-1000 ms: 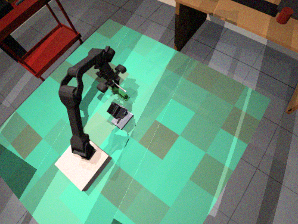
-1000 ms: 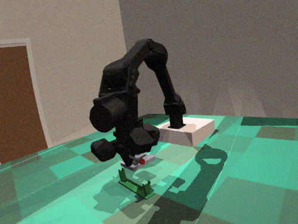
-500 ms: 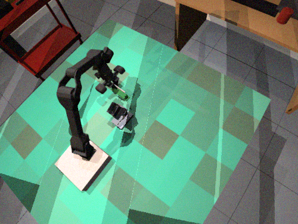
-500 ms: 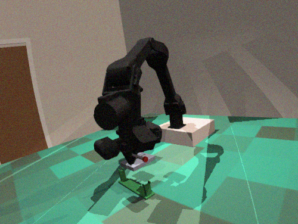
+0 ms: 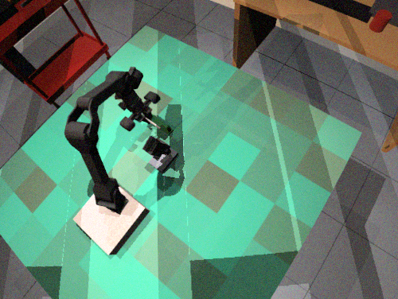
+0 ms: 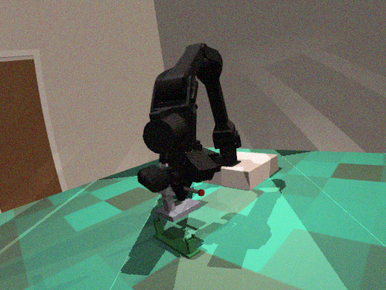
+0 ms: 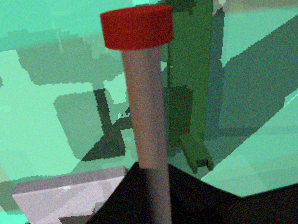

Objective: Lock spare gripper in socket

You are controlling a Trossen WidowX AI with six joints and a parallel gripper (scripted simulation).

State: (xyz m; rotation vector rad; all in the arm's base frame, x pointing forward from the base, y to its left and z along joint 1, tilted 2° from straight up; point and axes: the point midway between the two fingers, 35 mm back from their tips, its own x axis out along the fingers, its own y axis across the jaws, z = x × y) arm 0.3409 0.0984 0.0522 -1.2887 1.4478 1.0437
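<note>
Now: gripper tip 7 cm past the grey mount, 11 cm to the left of it and 4 cm above it. From my gripper tip the other things lie so: spare gripper: 8 cm behind, 11 cm to the right, 3 cm above; green pin rest: 5 cm ahead, 7 cm below.
</note>
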